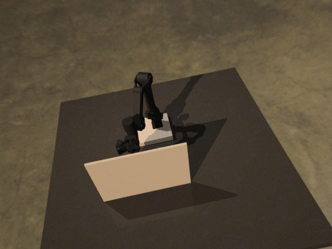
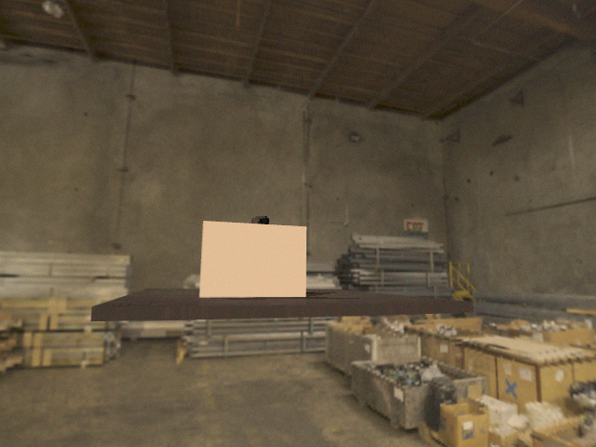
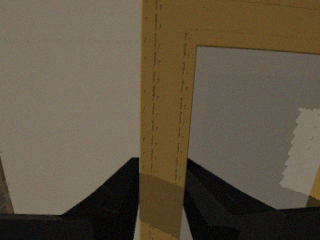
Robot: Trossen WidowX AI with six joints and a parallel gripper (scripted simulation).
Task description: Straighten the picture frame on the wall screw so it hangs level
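The yellow picture frame lies 5 cm below my gripper tip. Also, from my gripper tip: wall panel (7 cm below, 2 cm to the left, 1 cm ahead).
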